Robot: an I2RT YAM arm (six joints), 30 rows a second.
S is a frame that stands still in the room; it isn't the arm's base.
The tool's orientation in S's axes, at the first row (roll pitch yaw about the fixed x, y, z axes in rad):
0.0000, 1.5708, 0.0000
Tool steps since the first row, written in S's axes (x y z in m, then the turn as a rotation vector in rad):
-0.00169, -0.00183, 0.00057, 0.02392, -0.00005, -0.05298
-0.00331, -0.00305, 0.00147, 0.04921, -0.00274, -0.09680
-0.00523, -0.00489, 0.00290, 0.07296, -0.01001, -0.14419
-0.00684, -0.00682, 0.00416, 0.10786, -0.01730, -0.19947
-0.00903, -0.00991, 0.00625, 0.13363, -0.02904, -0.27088
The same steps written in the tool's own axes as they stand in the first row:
-0.00057, -0.00183, -0.00169, 0.05298, -0.00005, 0.02392
-0.00147, -0.00305, -0.00331, 0.09680, -0.00274, 0.04921
-0.00290, -0.00489, -0.00523, 0.14419, -0.01001, 0.07296
-0.00416, -0.00682, -0.00684, 0.19947, -0.01730, 0.10786
-0.00625, -0.00991, -0.00903, 0.27088, -0.02904, 0.13363

